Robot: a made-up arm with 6 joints. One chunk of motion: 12 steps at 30 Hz.
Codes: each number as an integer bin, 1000 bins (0 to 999) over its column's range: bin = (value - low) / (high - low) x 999, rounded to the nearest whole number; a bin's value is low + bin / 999 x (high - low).
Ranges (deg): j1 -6..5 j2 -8..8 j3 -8..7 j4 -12..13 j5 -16..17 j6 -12..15
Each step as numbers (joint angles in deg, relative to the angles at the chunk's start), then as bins.
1 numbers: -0.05 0.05 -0.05 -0.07 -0.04 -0.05
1 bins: 540 503 529 477 483 442
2 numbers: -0.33 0.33 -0.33 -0.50 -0.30 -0.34
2 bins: 515 520 511 460 475 431
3 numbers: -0.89 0.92 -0.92 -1.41 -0.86 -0.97
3 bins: 464 557 472 423 458 408
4 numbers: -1.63 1.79 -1.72 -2.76 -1.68 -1.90
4 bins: 397 611 418 369 434 374
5 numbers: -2.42 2.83 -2.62 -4.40 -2.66 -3.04
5 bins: 325 676 358 304 404 332
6 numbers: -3.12 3.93 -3.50 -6.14 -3.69 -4.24
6 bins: 262 745 300 234 373 287
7 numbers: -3.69 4.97 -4.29 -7.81 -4.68 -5.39
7 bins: 210 810 247 167 343 245
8 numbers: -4.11 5.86 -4.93 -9.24 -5.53 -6.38
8 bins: 172 865 204 110 317 208
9 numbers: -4.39 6.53 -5.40 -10.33 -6.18 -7.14
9 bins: 146 907 173 67 297 180
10 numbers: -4.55 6.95 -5.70 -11.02 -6.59 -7.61
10 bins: 132 933 153 39 285 162
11 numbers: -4.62 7.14 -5.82 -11.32 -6.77 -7.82
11 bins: 125 945 145 27 279 155
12 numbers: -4.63 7.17 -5.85 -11.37 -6.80 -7.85
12 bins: 124 947 143 25 279 154
